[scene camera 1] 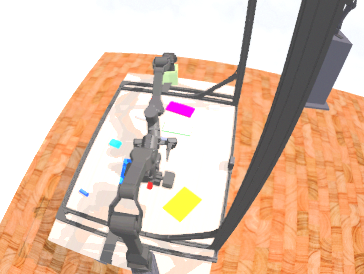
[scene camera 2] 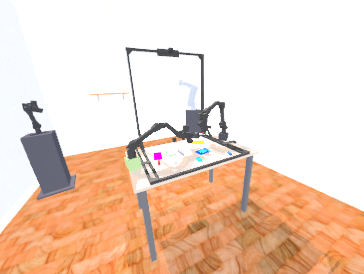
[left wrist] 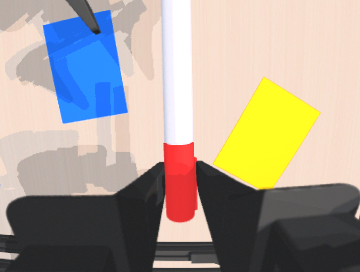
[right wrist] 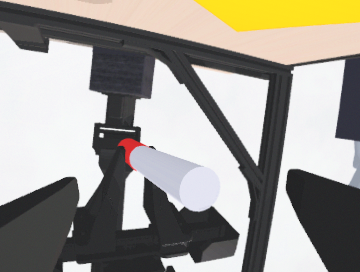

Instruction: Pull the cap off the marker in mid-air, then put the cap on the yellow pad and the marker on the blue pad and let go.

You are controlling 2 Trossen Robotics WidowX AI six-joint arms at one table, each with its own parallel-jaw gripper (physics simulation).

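Places are measured from the left arm's base along level axes (x right, y back, z down), in centimetres.
Pixels of known places: left gripper, between the fingertips: [scene camera 1: 151, 182] [scene camera 2: 203, 133] [left wrist: 180, 167] [right wrist: 137, 147]; right gripper, between the fingertips: [left wrist: 169, 6] [right wrist: 183, 183]; left arm's base, origin of its link: [scene camera 1: 142, 264] [scene camera 2: 223, 132] [right wrist: 122, 95]; right arm's base, origin of its link: [scene camera 1: 169, 68] [scene camera 2: 132, 157].
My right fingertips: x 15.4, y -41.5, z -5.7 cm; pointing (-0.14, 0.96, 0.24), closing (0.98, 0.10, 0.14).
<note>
For each thing: its middle in the pictures, then the offset to it from my right fingertips. "*": a spot on its surface instead.
- red cap, middle of its body: [left wrist: 181, 179] [right wrist: 135, 152] [scene camera 1: 150, 183] dx -4.3, dy +9.7, dz -0.5 cm
- marker's white body, middle of its body: [left wrist: 177, 106] [right wrist: 150, 163] dx -2.4, dy +5.5, dz -0.4 cm
- blue pad, middle of its body: [left wrist: 84, 68] [scene camera 1: 131, 172] [scene camera 2: 203, 151] dx -12.1, dy -6.4, dz +14.4 cm
- yellow pad, middle of its body: [right wrist: 282, 7] [left wrist: 267, 138] [scene camera 1: 182, 203] dx +7.2, dy +15.4, dz +14.4 cm
- magenta pad, middle of its body: [scene camera 1: 180, 109] [scene camera 2: 157, 155] dx +21.0, dy -40.8, dz +14.1 cm
- cyan block, middle of its body: [scene camera 1: 115, 143] dx -18.2, dy -25.3, dz +13.7 cm
- small blue piece, middle of its body: [scene camera 1: 84, 192] dx -37.8, dy +0.6, dz +13.4 cm
- thin green line, a spot on its surface: [scene camera 1: 176, 133] * dx +14.5, dy -23.9, dz +14.0 cm
My left gripper [left wrist: 180, 167] [right wrist: 137, 147] is shut on the red cap [left wrist: 180, 200] [right wrist: 128, 146] [scene camera 1: 150, 185]. The marker's white body [left wrist: 177, 75] [right wrist: 167, 167] is joined to the cap and held level above the table. My right gripper [right wrist: 183, 183] is open. The marker's free end faces it and shows between its spread fingers in the right wrist view, gripped by neither; the depth between them is hard to tell. The blue pad [left wrist: 90, 75] [scene camera 2: 202, 151] lies left of the marker in the left wrist view, the yellow pad [left wrist: 267, 132] [scene camera 1: 182, 204] [right wrist: 300, 12] right of it.
A magenta pad [scene camera 1: 180, 109] [scene camera 2: 157, 156], a cyan block [scene camera 1: 115, 143], a small blue piece [scene camera 1: 84, 192] and a thin green line [scene camera 1: 176, 133] are on the table. A light green box [scene camera 2: 133, 163] is at the right arm's base. A dark frame with a post [scene camera 1: 243, 50] edges the table.
</note>
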